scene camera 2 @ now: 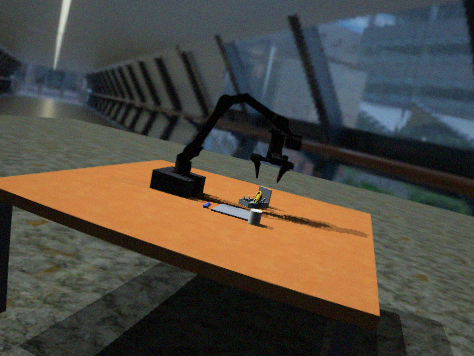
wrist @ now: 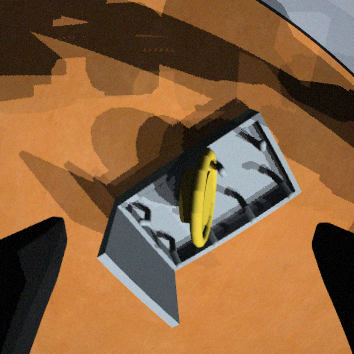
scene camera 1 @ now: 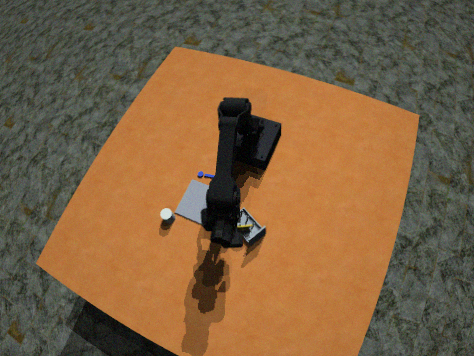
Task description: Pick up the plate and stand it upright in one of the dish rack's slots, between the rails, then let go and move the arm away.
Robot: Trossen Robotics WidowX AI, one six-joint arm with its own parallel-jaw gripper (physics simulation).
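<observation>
The yellow plate (scene camera 1: 244, 226) (scene camera 2: 258, 196) (wrist: 204, 200) stands on edge inside the grey dish rack (scene camera 1: 257, 235) (scene camera 2: 265, 192) (wrist: 142, 272), among its short rails. In the wrist view it is seen nearly edge-on, set at a slant to the rack's short sides and leaning a little. Its lower edge is hidden, so I cannot tell exactly which slot it is in. My gripper (scene camera 2: 268, 179) (wrist: 194, 235) is wide open and empty, above the rack and apart from the plate. In scene camera 1 the arm hides part of the rack.
A flat grey board (scene camera 1: 191, 202) (scene camera 2: 230, 212) (wrist: 325, 22) lies beside the rack. A white cup (scene camera 1: 166, 214) (scene camera 2: 255, 217) stands near the board's far side from the rack. A small blue utensil (scene camera 1: 201, 174) (scene camera 2: 206, 205) lies by the board, towards the arm's black base (scene camera 1: 267, 145) (scene camera 2: 177, 183).
</observation>
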